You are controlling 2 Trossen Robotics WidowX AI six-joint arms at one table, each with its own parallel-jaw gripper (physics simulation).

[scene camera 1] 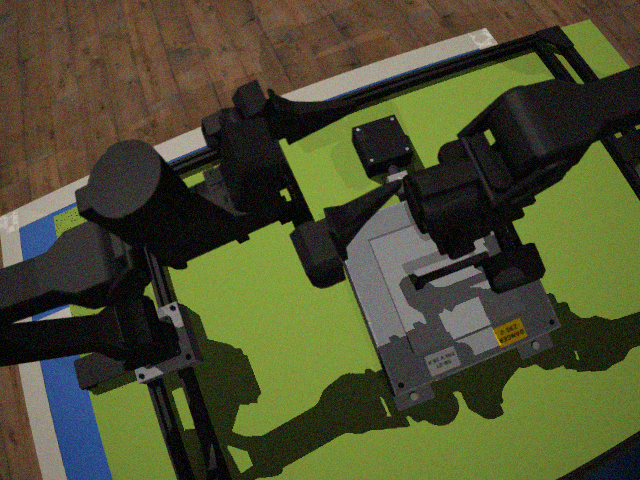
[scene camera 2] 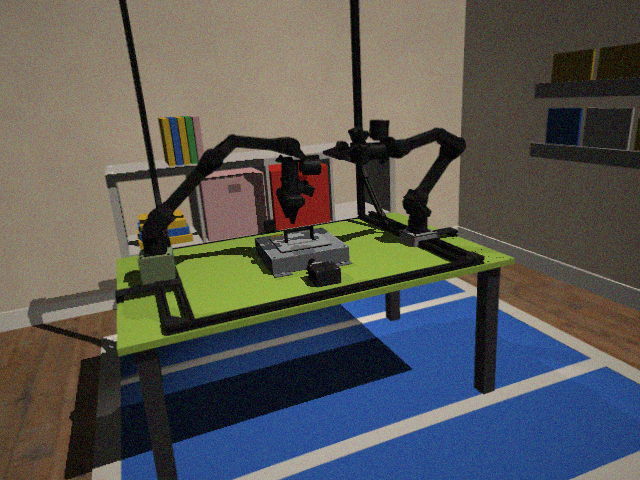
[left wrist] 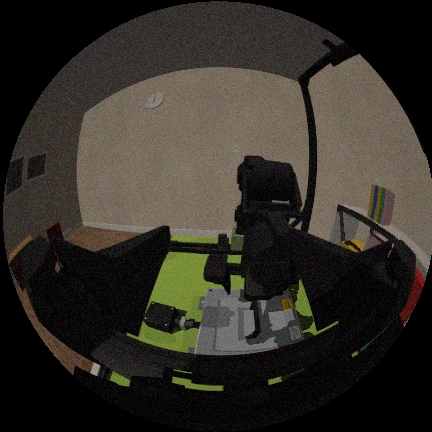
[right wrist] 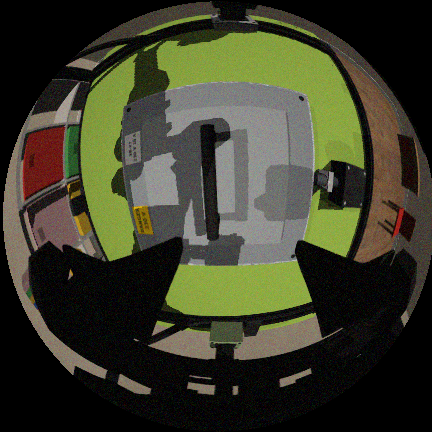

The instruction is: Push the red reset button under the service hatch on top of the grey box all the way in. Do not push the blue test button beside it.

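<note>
The grey box [scene camera 1: 361, 310] [scene camera 2: 315, 255] [left wrist: 207, 335] [right wrist: 300, 150] lies on the green table. Its service hatch [scene camera 1: 392, 258] [right wrist: 267, 150] lies flat on top, with a black bar handle [scene camera 1: 449, 269] [scene camera 2: 312, 232] [left wrist: 256, 320] [right wrist: 209, 185]. Neither the red reset button nor the blue test button shows in any view. My right gripper [scene camera 1: 485, 222] [scene camera 2: 293, 218] [right wrist: 241, 245] is open and empty, pointing down above the box, apart from the handle. My left gripper [scene camera 1: 379, 144] [scene camera 2: 326, 152] is open and empty, raised and level, high beside the box.
A small black box [scene camera 1: 382, 142] [scene camera 2: 324, 273] [left wrist: 161, 316] [right wrist: 348, 184] stands beside the grey box, with a short connector between them. Black rails [scene camera 2: 310, 297] run along the table edges. A shelf unit [scene camera 2: 114, 206] stands behind the table.
</note>
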